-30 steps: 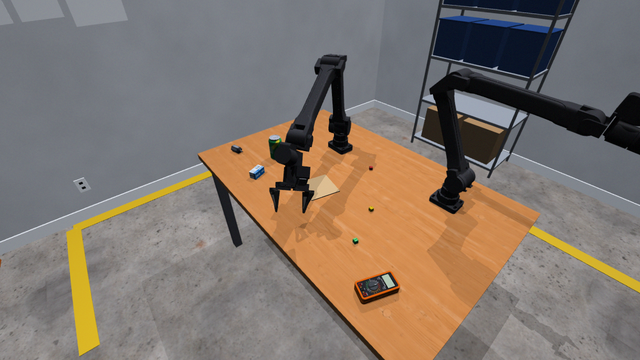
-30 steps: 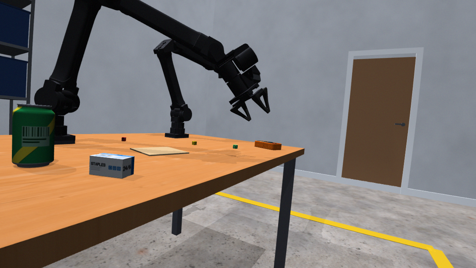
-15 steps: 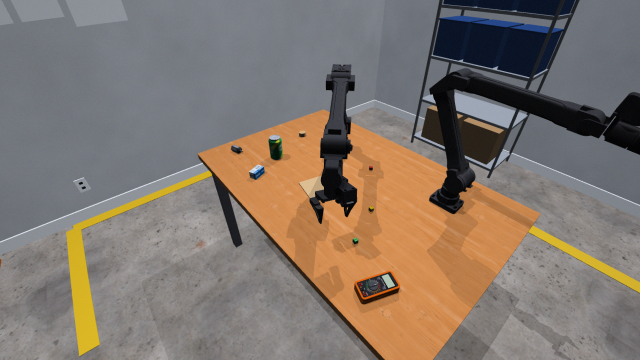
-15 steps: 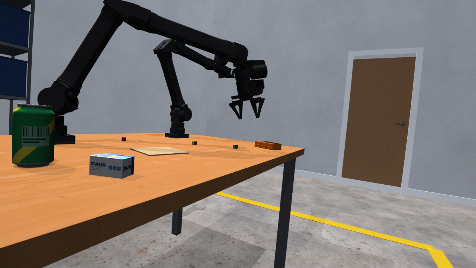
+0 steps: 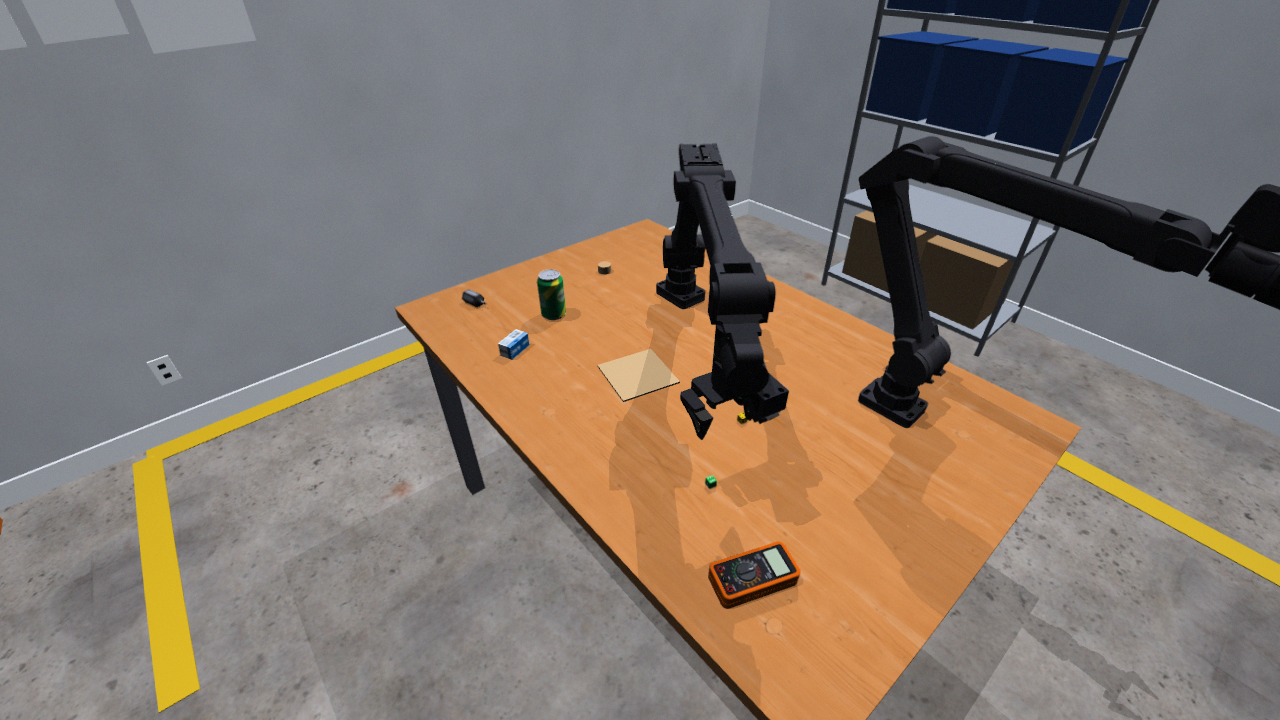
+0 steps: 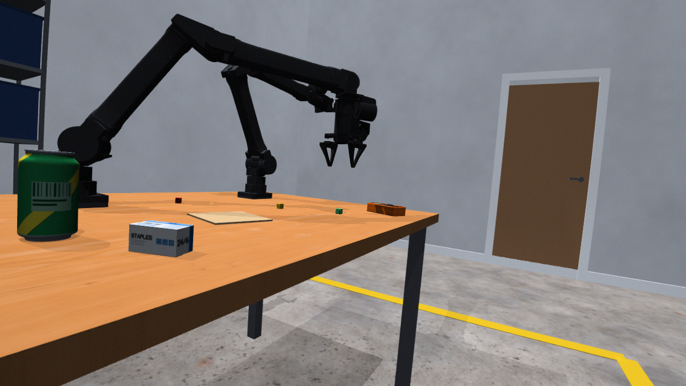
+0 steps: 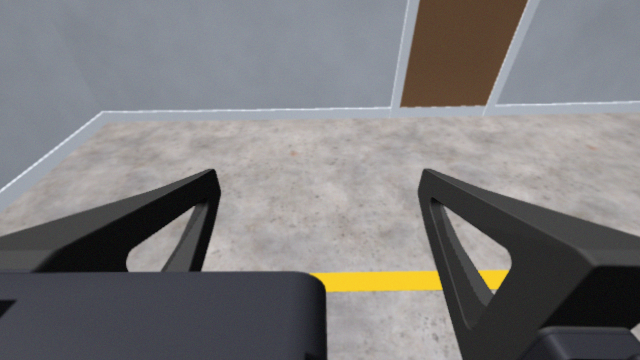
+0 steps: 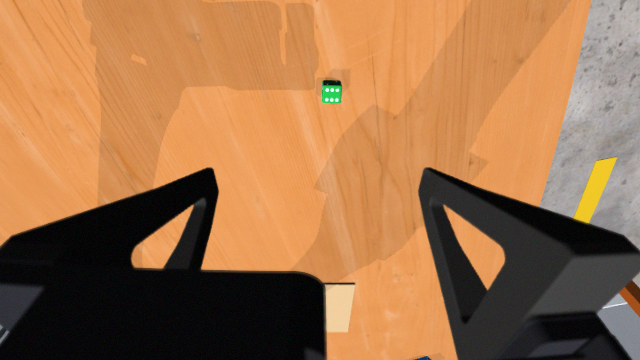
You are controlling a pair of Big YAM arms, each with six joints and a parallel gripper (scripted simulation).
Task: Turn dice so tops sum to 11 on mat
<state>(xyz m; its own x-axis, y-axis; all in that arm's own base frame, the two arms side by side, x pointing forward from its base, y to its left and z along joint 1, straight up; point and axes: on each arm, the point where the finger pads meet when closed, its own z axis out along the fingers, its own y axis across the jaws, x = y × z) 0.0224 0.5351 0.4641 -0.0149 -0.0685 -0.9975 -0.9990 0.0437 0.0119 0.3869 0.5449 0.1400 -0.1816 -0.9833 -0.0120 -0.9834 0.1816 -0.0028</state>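
My right hand is 1 cm short of the green die, 1 cm to the left of it and 14 cm above it. From my right hand the other things lie so: yellow die (16 cm behind, 7 cm to the right, 14 cm below); tan mat (11 cm behind, 33 cm to the right, 15 cm below); red die (39 cm behind, 26 cm to the right, 14 cm below).
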